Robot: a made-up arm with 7 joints.
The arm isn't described. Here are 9 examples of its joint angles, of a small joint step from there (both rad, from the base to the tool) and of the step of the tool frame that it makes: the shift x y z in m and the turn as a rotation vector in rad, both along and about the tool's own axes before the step.
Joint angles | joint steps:
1: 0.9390 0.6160 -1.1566 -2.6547 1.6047 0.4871 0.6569 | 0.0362 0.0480 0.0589 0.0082 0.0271 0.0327 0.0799
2: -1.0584 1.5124 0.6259 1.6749 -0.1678 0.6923 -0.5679 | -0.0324 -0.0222 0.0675 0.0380 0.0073 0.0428 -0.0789
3: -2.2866 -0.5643 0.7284 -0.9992 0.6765 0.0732 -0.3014 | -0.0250 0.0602 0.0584 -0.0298 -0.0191 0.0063 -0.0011
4: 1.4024 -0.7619 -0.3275 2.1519 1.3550 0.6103 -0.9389 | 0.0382 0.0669 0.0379 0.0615 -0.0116 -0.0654 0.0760
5: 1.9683 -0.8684 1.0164 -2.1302 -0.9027 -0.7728 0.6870 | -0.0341 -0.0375 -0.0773 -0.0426 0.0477 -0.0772 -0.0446
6: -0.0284 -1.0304 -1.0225 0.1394 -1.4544 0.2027 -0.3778 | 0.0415 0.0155 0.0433 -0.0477 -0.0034 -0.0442 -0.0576
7: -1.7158 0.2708 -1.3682 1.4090 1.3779 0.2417 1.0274 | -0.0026 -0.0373 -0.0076 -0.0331 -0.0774 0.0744 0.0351
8: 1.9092 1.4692 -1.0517 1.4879 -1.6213 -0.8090 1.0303 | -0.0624 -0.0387 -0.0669 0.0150 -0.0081 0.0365 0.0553
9: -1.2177 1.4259 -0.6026 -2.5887 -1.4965 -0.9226 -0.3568 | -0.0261 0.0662 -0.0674 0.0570 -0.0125 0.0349 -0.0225
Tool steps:
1: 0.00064 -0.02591 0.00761 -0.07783 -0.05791 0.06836
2: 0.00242 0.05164 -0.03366 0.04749 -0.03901 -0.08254
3: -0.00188 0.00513 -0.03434 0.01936 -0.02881 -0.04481
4: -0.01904 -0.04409 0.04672 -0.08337 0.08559 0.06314
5: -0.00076 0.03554 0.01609 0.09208 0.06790 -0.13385
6: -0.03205 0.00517 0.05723 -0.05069 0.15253 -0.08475
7: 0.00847 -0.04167 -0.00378 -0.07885 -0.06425 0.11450
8: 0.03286 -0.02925 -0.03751 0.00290 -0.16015 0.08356
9: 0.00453 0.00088 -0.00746 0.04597 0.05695 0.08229
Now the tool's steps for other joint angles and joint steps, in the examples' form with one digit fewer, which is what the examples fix.
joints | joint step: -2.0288 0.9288 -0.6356 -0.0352 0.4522 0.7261 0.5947 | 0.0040 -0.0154 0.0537 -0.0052 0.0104 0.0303 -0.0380
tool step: -0.0067 0.0273 0.0129 -0.0659 0.0172 -0.0553
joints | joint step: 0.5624 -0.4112 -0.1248 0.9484 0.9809 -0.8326 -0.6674 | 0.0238 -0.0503 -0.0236 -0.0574 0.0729 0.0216 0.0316
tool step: 0.0098 0.0074 -0.0077 0.0798 -0.0598 0.0579
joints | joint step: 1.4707 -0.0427 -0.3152 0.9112 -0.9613 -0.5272 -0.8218 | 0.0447 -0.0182 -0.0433 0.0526 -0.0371 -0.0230 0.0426
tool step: 0.0162 -0.0045 0.0150 -0.0001 -0.0126 0.0443
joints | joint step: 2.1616 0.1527 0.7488 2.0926 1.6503 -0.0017 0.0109 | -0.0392 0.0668 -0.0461 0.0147 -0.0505 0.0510 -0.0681
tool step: -0.0398 0.0781 0.0004 0.0554 0.0444 -0.0958
